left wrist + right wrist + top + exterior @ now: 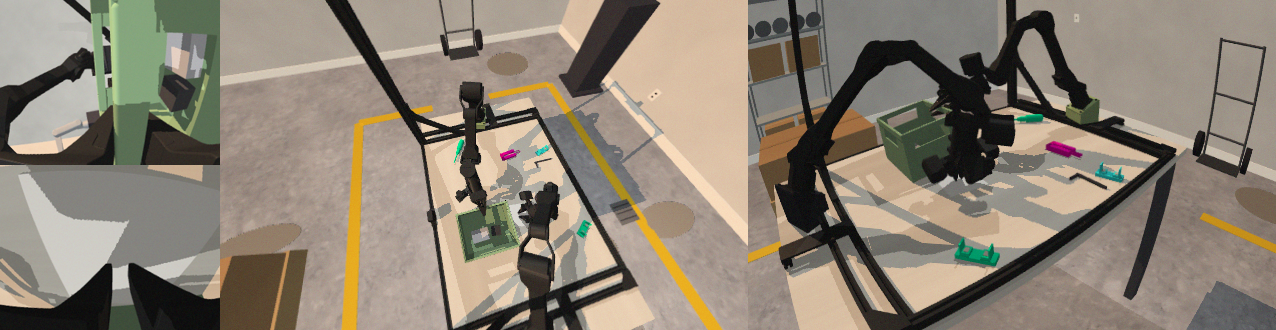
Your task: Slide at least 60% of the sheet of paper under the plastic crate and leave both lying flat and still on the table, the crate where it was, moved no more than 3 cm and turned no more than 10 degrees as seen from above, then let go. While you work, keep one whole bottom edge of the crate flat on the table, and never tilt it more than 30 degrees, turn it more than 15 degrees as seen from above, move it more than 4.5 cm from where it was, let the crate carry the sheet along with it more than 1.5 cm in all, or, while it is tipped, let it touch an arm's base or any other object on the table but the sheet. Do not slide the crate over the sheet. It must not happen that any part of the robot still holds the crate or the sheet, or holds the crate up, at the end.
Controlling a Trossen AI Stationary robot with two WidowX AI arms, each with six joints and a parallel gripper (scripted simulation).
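The green plastic crate is 18 cm behind my right hand, 4 cm above it and 3 cm to the right of it. From my right hand the other things lie so: paper sheet 3 cm below, 2 cm behind; black hex key 24 cm to the left, 19 cm ahead, 3 cm below; green clamp 26 cm ahead, 13 cm to the right, 2 cm below.
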